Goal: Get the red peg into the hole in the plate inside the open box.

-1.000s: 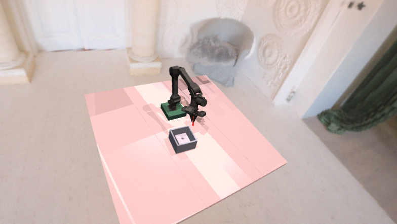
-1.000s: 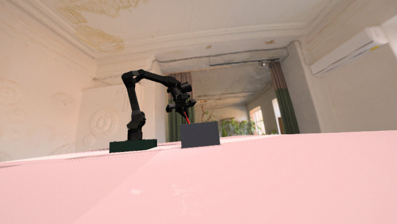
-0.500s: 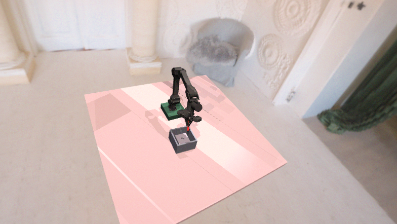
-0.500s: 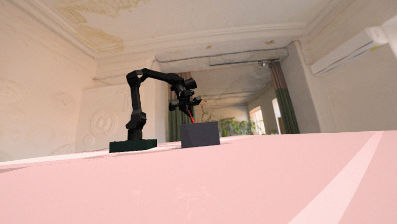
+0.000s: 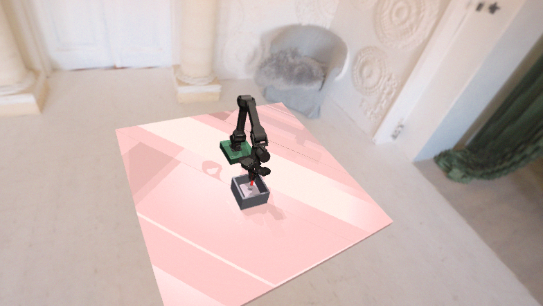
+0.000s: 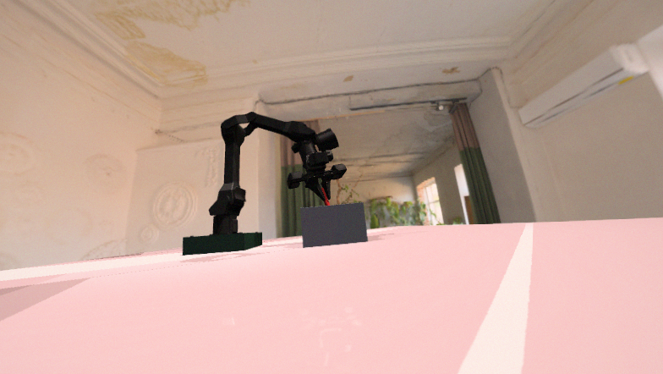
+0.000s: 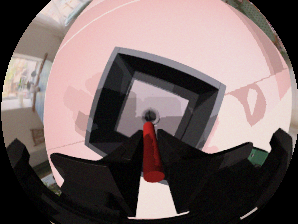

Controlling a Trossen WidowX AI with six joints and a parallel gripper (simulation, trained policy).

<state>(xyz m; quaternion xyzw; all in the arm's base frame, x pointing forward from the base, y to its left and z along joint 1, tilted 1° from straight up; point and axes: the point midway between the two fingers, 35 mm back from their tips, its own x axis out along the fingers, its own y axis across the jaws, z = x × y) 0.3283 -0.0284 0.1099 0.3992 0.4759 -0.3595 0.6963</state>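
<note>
The red peg is 1 cm to the left of my gripper tip. From my gripper tip the other things lie so: box (10 cm below, 1 cm ahead); then grey plate (8 cm below, 1 cm ahead).
</note>
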